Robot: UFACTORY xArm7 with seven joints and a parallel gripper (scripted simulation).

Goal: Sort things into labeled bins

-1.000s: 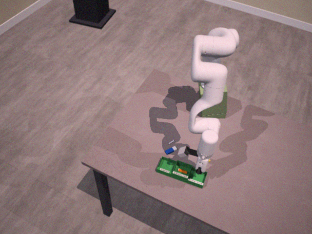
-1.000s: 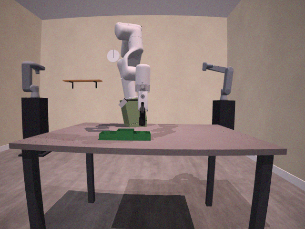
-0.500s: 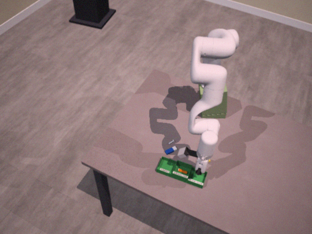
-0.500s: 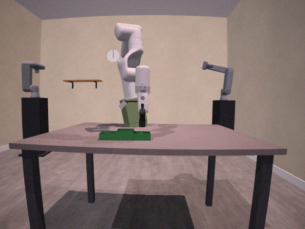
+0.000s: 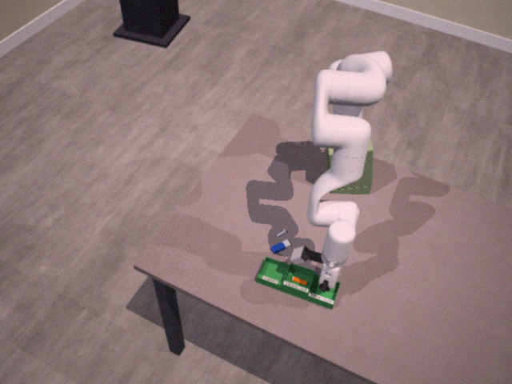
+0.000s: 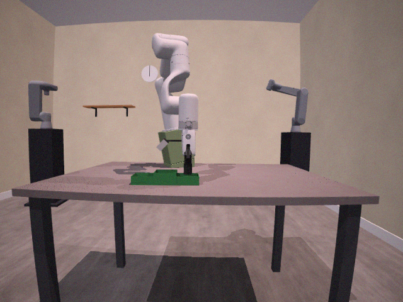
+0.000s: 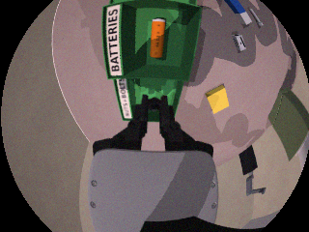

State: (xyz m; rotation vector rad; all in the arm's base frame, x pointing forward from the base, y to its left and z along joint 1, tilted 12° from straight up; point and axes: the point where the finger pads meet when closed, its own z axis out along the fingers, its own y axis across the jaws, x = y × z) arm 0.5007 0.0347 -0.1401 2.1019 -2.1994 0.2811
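The grey metal piece is 17 cm behind my hand, 19 cm to the right of it and 5 cm below it. From my hand the other things lie so: black round piece (2 cm below); yellow piece (12 cm behind, 1 cm to the left, 5 cm below); orange thing (8 cm to the right, 4 cm below).
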